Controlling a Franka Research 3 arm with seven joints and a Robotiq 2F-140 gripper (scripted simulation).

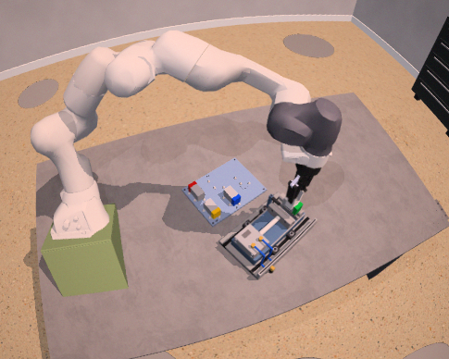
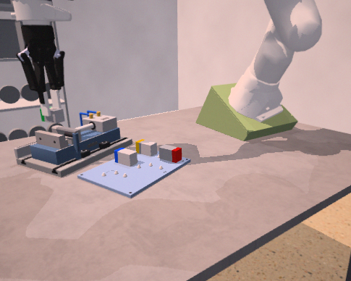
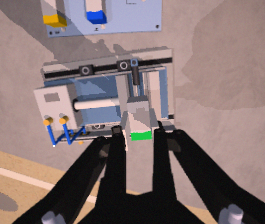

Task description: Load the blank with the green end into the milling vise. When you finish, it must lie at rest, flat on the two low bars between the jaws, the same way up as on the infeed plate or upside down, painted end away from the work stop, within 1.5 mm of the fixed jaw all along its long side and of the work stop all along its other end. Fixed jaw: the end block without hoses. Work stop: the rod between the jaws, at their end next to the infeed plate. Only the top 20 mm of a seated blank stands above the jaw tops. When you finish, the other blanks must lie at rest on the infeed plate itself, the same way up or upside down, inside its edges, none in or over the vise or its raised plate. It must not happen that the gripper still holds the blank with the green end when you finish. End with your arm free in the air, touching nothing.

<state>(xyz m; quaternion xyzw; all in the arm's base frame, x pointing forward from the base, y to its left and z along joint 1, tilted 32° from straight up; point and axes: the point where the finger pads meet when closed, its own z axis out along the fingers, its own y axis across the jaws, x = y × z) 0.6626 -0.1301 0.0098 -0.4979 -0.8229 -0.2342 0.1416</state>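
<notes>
The green-ended blank is 4 cm below my hand. Also, from my hand: blue-ended blank: 15 cm behind, 15 cm to the left, 15 cm below; fixed jaw: 2 cm ahead, 2 cm to the left, 10 cm below; black work stop rod: 3 cm behind, 5 cm to the left, 9 cm below.
</notes>
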